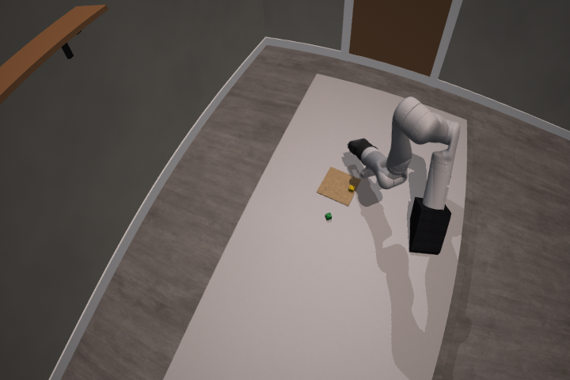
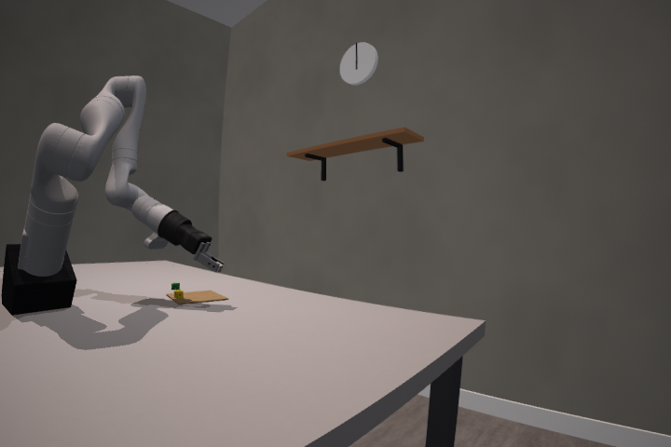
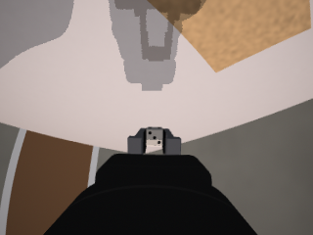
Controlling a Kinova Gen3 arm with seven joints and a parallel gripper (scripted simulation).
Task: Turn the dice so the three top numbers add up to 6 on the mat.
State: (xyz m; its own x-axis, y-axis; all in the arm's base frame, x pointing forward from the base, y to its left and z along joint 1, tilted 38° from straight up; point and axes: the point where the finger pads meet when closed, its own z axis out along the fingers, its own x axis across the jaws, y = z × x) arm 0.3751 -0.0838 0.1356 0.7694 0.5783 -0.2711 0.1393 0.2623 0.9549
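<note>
The yellow die is 14 cm to the left of my hand, 9 cm below it and 4 cm behind it. From my hand the other things lie so: green die 29 cm to the left, 10 cm below; tan mat 13 cm to the left, 11 cm below, 1 cm ahead; white die 1 cm to the right, 1 cm below, 1 cm ahead.
</note>
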